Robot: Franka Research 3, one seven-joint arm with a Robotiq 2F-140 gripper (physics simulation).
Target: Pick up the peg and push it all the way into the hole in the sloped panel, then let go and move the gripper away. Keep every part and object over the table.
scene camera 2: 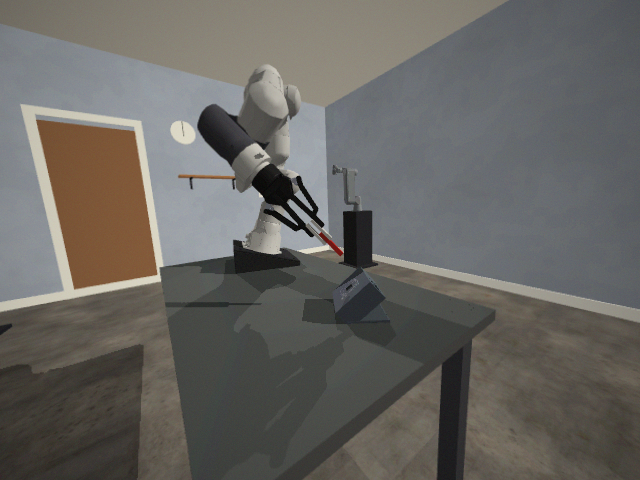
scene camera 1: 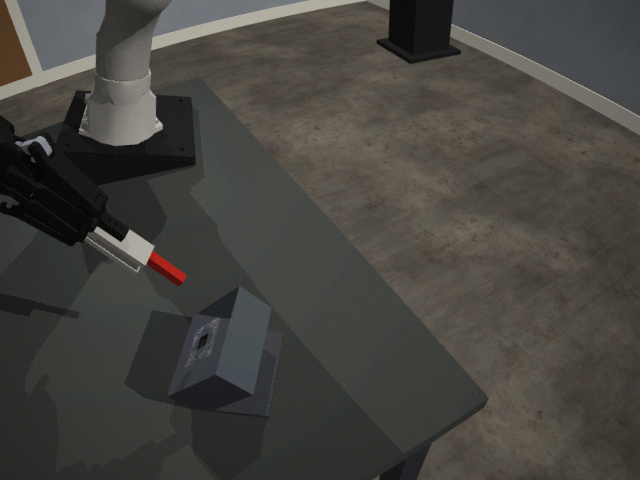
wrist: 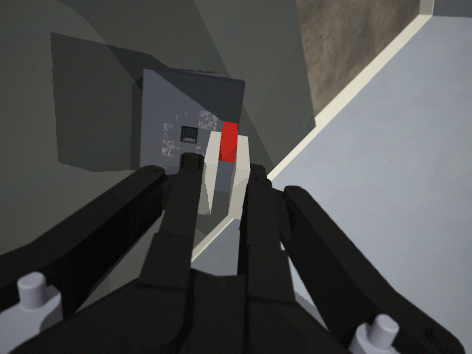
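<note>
A red square peg (scene camera 1: 166, 268) (scene camera 2: 331, 243) (wrist: 229, 142) sticks out, tilted downward, from between the pale finger pads. My gripper (scene camera 1: 138, 253) (scene camera 2: 322, 233) (wrist: 226, 152) is shut on the peg and holds it in the air, up and back from the sloped panel. The grey sloped panel (scene camera 1: 192, 379) (scene camera 2: 342, 305) (wrist: 159, 97) stands on the table, its face toward the gripper. Its dark square hole (scene camera 1: 203, 341) (scene camera 2: 349, 287) (wrist: 189, 134) shows left of the peg in the wrist view. The peg's rear part is hidden between the pads.
The block's flat base plate (scene camera 1: 273, 356) rests on the dark table (scene camera 1: 320, 289) (scene camera 2: 248, 413). The table's right edge lies beyond the block in scene camera 1. The arm's black mount (scene camera 1: 178, 126) (scene camera 2: 248, 262) stands at the back of the table.
</note>
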